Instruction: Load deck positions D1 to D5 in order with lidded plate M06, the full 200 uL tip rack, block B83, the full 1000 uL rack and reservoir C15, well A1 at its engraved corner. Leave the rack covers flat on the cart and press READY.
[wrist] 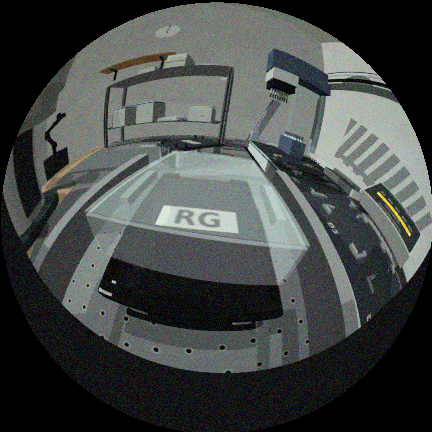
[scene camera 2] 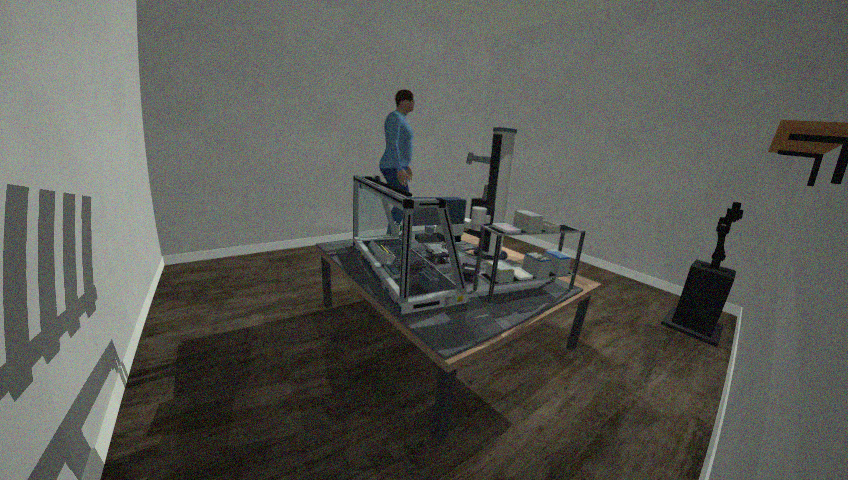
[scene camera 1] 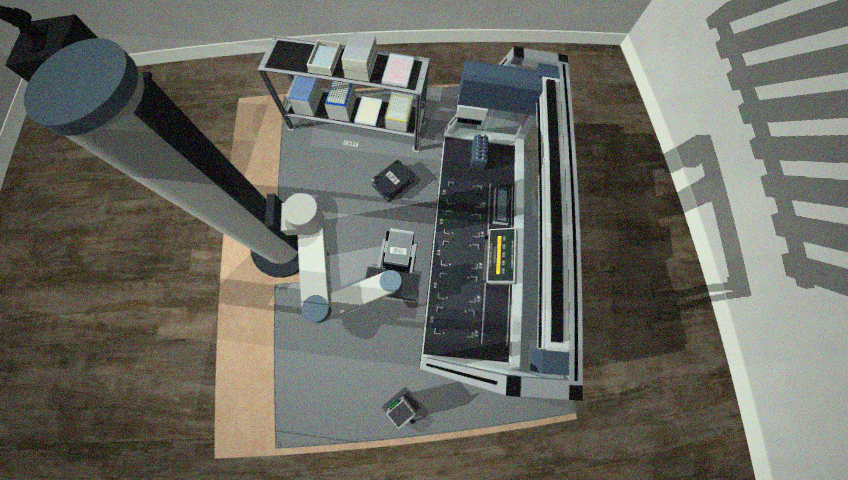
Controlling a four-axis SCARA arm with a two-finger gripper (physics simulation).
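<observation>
In scene camera 1, my gripper (scene camera 1: 399, 245) is shut on a clear, box-shaped piece of labware (scene camera 1: 401, 235) (wrist: 195, 192), level above the RG-labelled station (wrist: 190, 295); its identity I cannot read. The RG label (wrist: 197, 218) shows through it. The cart (scene camera 1: 342, 77) holds a blue-topped rack (scene camera 1: 303, 90), a blue-rimmed rack (scene camera 1: 339, 95), a cream plate (scene camera 1: 368, 111) and a yellow-rimmed rack (scene camera 1: 399, 109) below. Above stand a pale open-looking box (scene camera 1: 324, 57), a tall grey block (scene camera 1: 358, 56) and a pink-topped plate (scene camera 1: 398, 69). Their item codes are unreadable. No labware shows on the marked deck positions (scene camera 1: 458, 255).
A dark labelled block (scene camera 1: 393, 178) sits between cart and station. A blue ribbed holder (scene camera 1: 479, 149) stands at the deck's far end, below the blue pipetting head (scene camera 1: 499, 86). A panel with a yellow bar (scene camera 1: 498, 254) borders the deck. A small device (scene camera 1: 401, 410) stands in front. A person (scene camera 2: 397, 139) stands behind the table.
</observation>
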